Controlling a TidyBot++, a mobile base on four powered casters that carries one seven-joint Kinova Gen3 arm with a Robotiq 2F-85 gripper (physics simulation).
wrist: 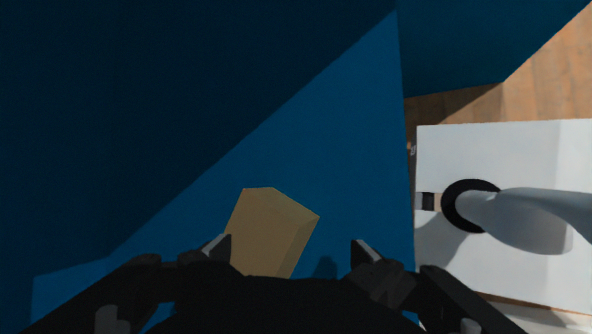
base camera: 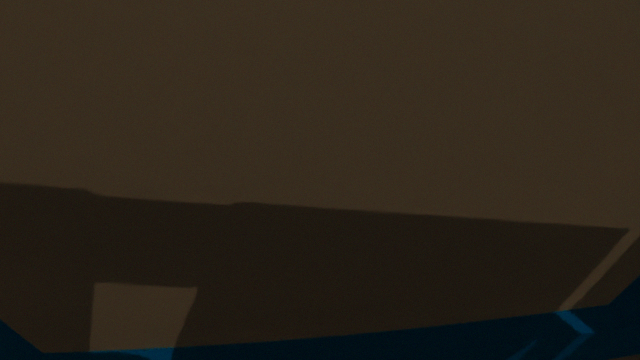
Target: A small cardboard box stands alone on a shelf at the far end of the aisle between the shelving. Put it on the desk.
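Pixels of known places: gripper, fingertip midpoint: [wrist: 291, 250]; arm's base, link origin: [wrist: 473, 205].
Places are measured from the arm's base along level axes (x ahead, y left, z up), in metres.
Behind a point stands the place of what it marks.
Observation:
The small cardboard box [wrist: 267, 230] @[x 0.311, y -0.013, z 0.644 m] rests on the blue shelf [wrist: 350, 165] @[x 0.256, y -0.070, z 0.594 m] in the wrist view, turned at an angle. My gripper [wrist: 291, 250] @[x 0.285, y -0.004, z 0.653 m] is open above the shelf, its fingers wide apart. The box lies toward the left finger, whose tip overlaps the box's left edge in the view; the gripper's dark body hides the box's near end. Neither the box nor the gripper shows in the base camera view. The desk does not show in either view.
The robot's white base [wrist: 490, 155] @[x -0.042, y -0.151, z -0.014 m] stands close along the shelf's right edge, with the arm's grey lower part above it. A blue side panel [wrist: 450, 50] @[x 0.060, y -0.496, z -0.020 m] rises at the top right, beside wooden floor [wrist: 565, 65] @[x -0.402, y -0.561, z -0.396 m]. Blue shelving [base camera: 350, 345] @[x 0.217, y -0.020, z -0.320 m] crosses the bottom of the base view.

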